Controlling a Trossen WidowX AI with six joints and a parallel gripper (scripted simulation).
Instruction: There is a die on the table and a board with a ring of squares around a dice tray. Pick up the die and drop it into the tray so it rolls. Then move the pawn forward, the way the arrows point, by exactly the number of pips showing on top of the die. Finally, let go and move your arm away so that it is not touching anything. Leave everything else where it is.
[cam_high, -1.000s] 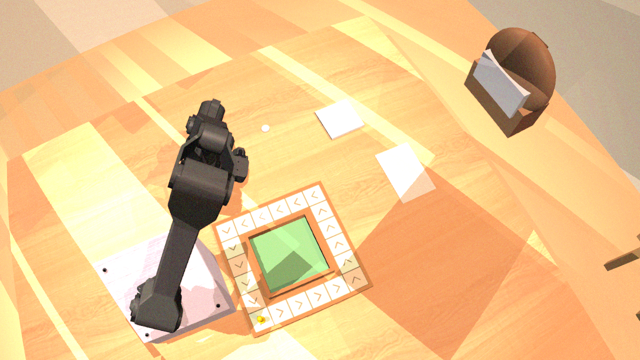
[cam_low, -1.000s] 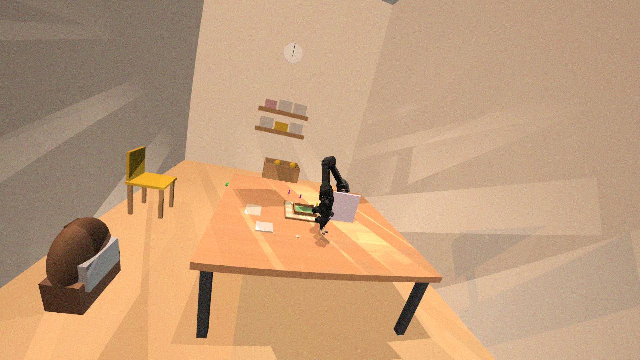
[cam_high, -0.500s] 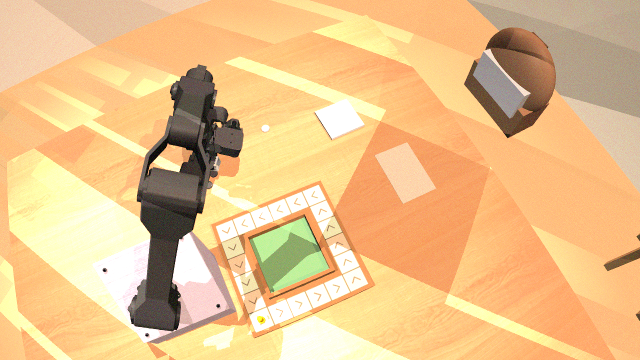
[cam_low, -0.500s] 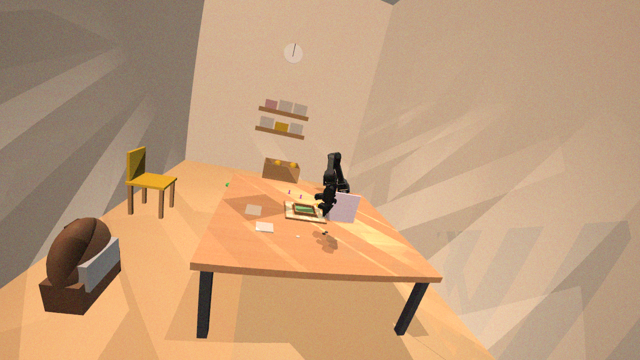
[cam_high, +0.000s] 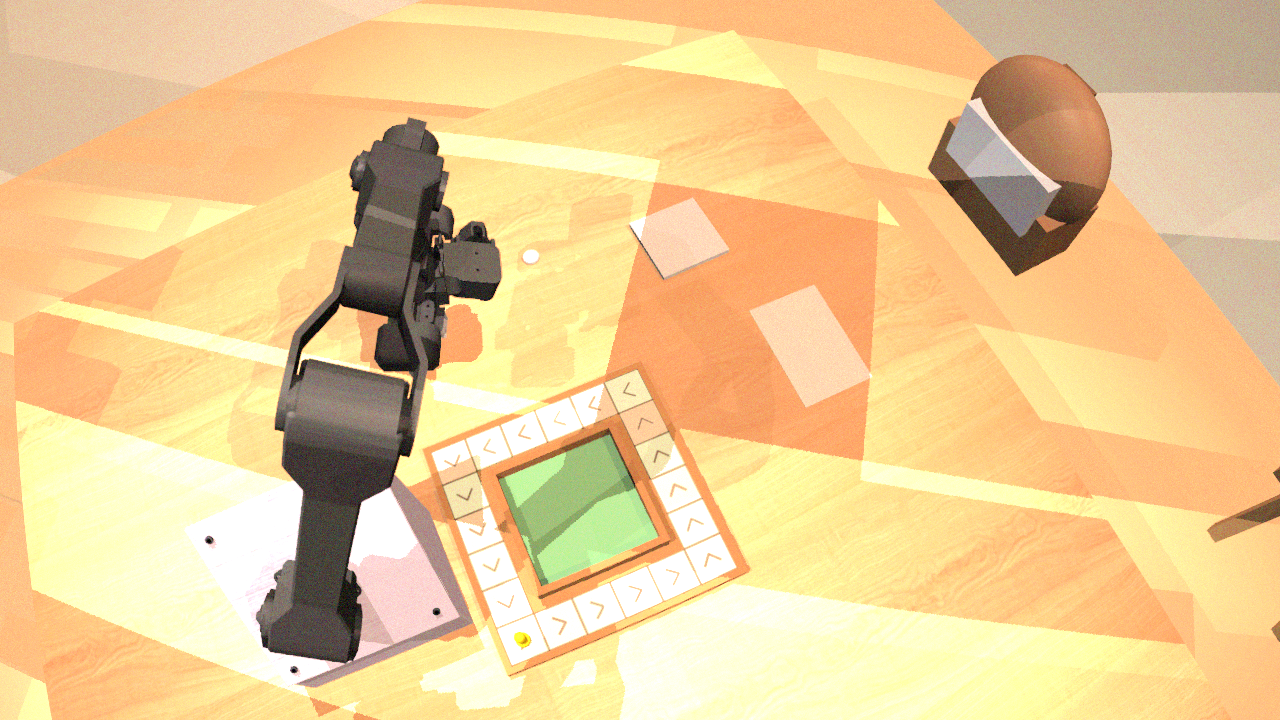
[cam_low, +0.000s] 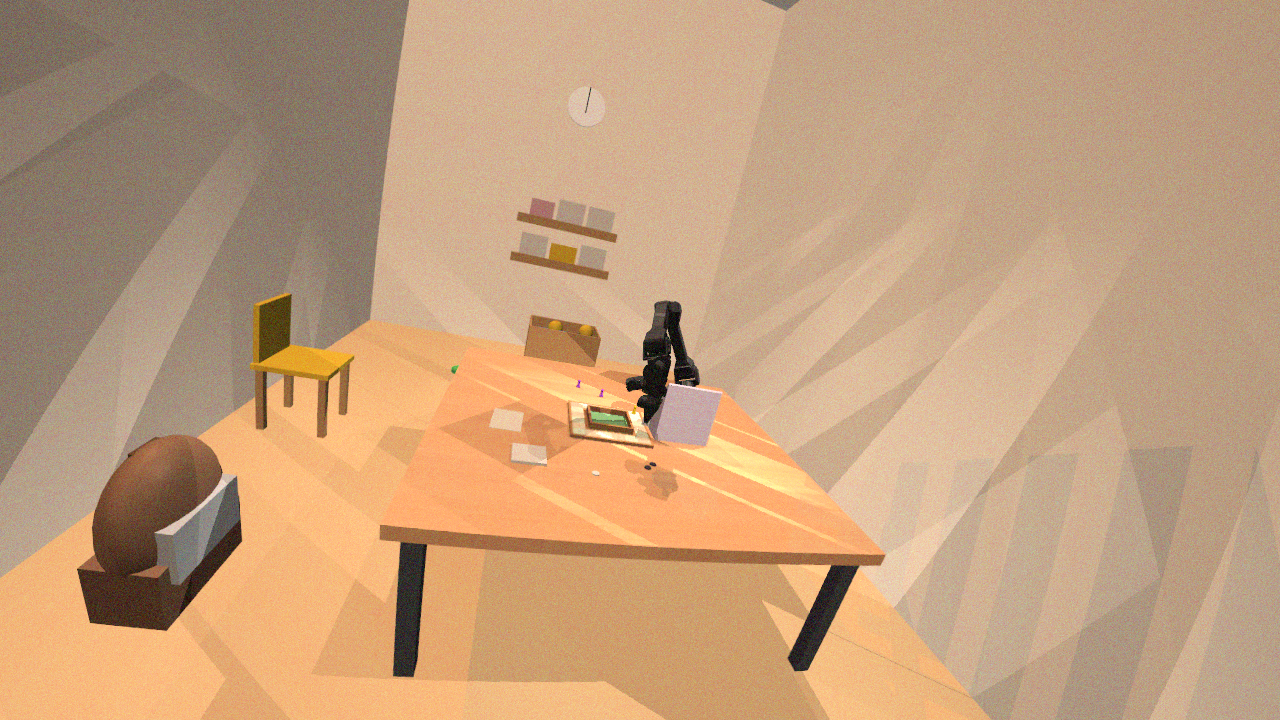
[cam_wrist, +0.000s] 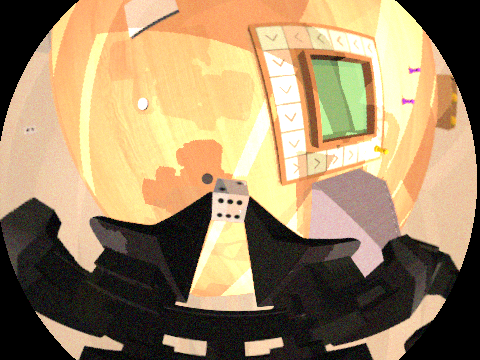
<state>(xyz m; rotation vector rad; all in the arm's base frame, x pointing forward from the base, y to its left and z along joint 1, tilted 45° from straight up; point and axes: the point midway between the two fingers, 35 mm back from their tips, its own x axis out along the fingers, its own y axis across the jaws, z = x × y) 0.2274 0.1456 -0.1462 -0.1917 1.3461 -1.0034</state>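
Right now the yellow pawn is 330 mm to the right of my gripper tip, 100 mm below it and 80 mm behind it. The rest, counted from my gripper tip: white disc 160 mm ahead, 130 mm below, 110 mm to the left; then white die right at my gripper tip; then dice tray 230 mm to the right, 120 mm below, 40 mm ahead.
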